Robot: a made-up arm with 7 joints. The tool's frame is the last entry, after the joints.
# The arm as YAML. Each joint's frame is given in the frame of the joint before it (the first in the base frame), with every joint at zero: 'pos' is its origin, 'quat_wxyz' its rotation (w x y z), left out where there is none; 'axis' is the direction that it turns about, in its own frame. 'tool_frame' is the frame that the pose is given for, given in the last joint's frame.
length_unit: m
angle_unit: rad
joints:
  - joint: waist
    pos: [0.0, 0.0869, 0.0]
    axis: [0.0, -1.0, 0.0]
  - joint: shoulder
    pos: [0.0, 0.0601, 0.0]
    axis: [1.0, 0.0, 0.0]
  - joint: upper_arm
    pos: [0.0, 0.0, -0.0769]
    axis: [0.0, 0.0, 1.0]
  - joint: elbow
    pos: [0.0, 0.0, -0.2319]
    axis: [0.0, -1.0, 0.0]
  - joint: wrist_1
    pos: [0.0, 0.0, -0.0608]
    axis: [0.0, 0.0, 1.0]
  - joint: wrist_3
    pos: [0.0, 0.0, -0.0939]
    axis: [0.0, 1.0, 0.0]
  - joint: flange
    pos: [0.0, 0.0, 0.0]
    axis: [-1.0, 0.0, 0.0]
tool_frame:
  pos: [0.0, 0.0, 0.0]
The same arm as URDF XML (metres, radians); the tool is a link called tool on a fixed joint. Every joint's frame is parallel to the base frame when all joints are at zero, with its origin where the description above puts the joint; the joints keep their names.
<robot name="arm">
<joint name="tool_joint" type="fixed"><parent link="link7"/><child link="tool"/><origin xyz="0 0 0"/></joint>
<joint name="flange" type="continuous"><parent link="link6"/><child link="link7"/><origin xyz="0 0 0"/><axis xyz="-1 0 0"/></joint>
<joint name="wrist_3" type="continuous"><parent link="link5"/><child link="link6"/><origin xyz="0 0 -0.0939"/><axis xyz="0 1 0"/></joint>
<joint name="wrist_1" type="continuous"><parent link="link4"/><child link="link5"/><origin xyz="0 0 -0.0608"/><axis xyz="0 0 1"/></joint>
<joint name="elbow" type="continuous"><parent link="link3"/><child link="link4"/><origin xyz="0 0 -0.2319"/><axis xyz="0 -1 0"/></joint>
<joint name="upper_arm" type="continuous"><parent link="link2"/><child link="link3"/><origin xyz="0 0 -0.0769"/><axis xyz="0 0 1"/></joint>
<joint name="shoulder" type="continuous"><parent link="link1"/><child link="link2"/><origin xyz="0 0.0601 0"/><axis xyz="1 0 0"/></joint>
<joint name="waist" type="continuous"><parent link="base"/><child link="link1"/><origin xyz="0 0.0869 0"/><axis xyz="0 -1 0"/></joint>
<link name="base"/>
<link name="link1"/>
<link name="link2"/>
<link name="link3"/>
<link name="link4"/>
<link name="link5"/>
<link name="link6"/>
<link name="link7"/>
<link name="tool"/>
</robot>

